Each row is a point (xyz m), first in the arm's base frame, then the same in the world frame.
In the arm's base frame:
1: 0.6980 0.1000 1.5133
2: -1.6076 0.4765 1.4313
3: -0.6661 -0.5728 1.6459
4: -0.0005 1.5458 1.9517
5: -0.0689 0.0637 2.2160
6: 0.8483 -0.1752 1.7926
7: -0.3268 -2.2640 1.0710
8: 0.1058 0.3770 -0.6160
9: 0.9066 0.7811 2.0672
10: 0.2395 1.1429 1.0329
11: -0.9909 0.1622 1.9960
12: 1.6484 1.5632 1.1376
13: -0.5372 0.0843 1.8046
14: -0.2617 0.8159 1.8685
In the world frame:
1: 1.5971 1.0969 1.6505
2: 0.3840 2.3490 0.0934
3: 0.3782 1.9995 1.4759
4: 2.3008 1.8350 0.3350
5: 1.4135 2.1131 1.5210
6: 1.6353 1.2432 2.0422
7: -0.7671 1.3599 2.7348
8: 0.4644 -0.3093 0.3462
9: 2.4146 1.4198 1.4466
10: 1.7781 0.9514 0.4361
11: 0.8112 2.4615 0.8697
12: 2.9662 0.2210 0.9132
13: 0.9551 2.0453 1.1035
14: 1.6286 1.9281 0.7190

